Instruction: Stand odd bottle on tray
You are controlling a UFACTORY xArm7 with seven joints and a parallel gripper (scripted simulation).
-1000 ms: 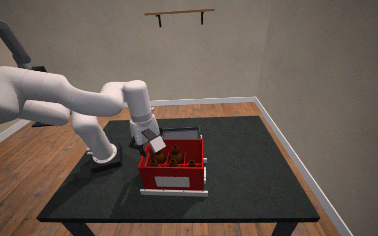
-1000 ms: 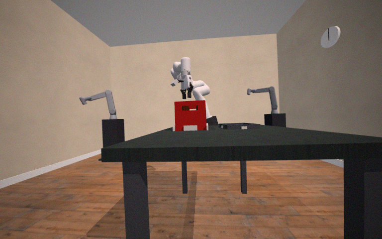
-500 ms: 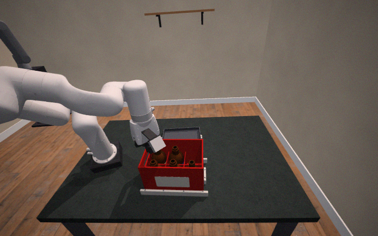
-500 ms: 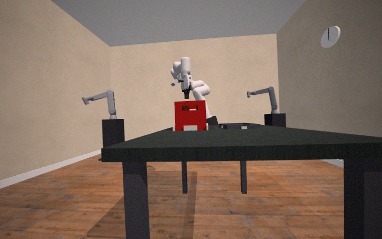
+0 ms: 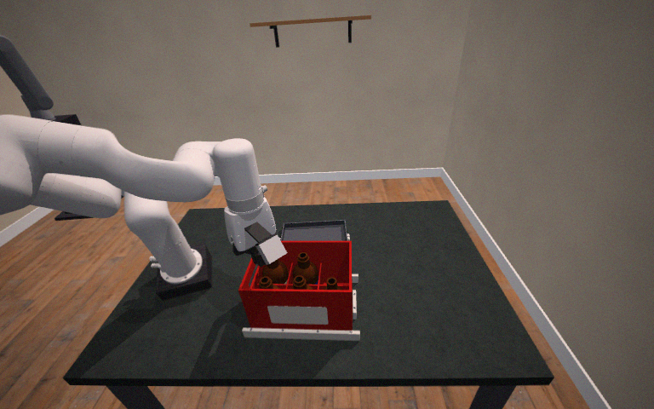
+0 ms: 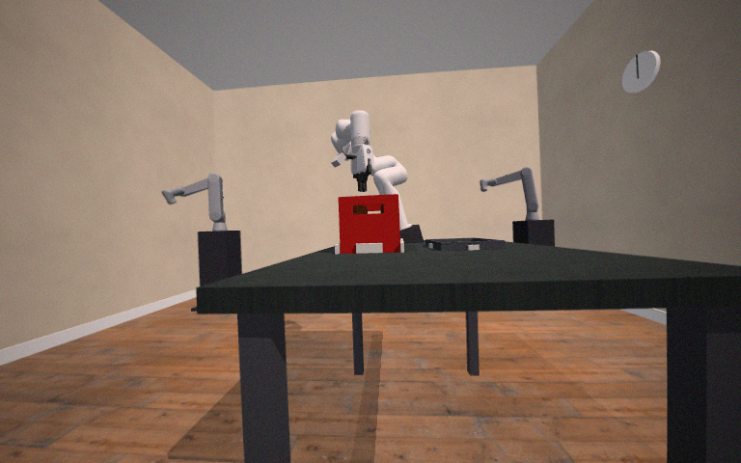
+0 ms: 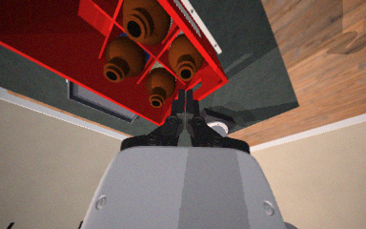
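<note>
Now: hand 160 mm above the crate, 90 mm short of it and 40 mm to the right of it. Round my hand: tray (330 mm to the left, 230 mm below, 120 mm ahead).
</note>
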